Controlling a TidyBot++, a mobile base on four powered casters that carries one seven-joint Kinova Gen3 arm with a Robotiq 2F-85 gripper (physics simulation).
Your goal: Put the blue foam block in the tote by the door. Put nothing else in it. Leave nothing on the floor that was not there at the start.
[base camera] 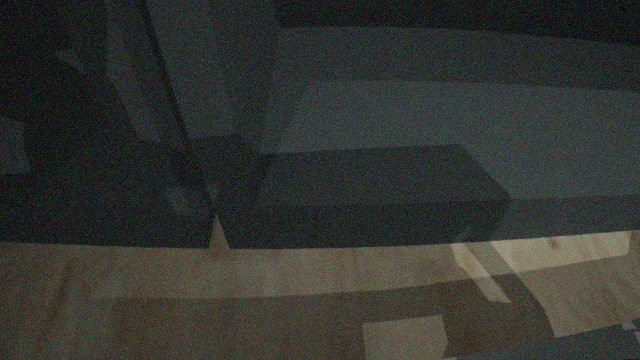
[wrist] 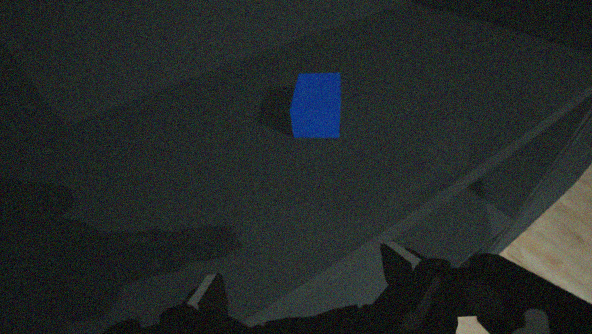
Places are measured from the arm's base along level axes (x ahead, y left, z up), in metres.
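Where they show: gripper, between the fingertips: [wrist: 304, 276].
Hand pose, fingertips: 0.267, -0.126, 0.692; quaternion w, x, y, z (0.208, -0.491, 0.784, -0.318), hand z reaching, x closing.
Observation:
After its pixels a point has its place, as x, y, z.
The blue foam block [wrist: 317, 106] {0.452, -0.271, 0.639} rests on a dark grey surface in the upper middle of the wrist view, with a dark shadow on its left side. My gripper [wrist: 304, 276] {0.267, -0.126, 0.692} is open, its two fingertips far apart at the bottom of the wrist view. The block lies beyond the fingertips in that view, apart from them and not between them. The block and the gripper cannot be made out in the base camera view. The tote by the door cannot be made out in either view.
A straight raised edge [wrist: 430, 208] {0.293, -0.301, 0.574} of the dark surface runs diagonally at the right of the wrist view, with wooden floor [wrist: 560, 235] {0.122, -1.369, -0.397} beyond it. In the base camera view, large dark grey panels [base camera: 375, 175] {0.342, -0.056, -0.320} stand behind the wooden floor [base camera: 300, 270] {0.283, 0.024, -0.397}. The picture is dim.

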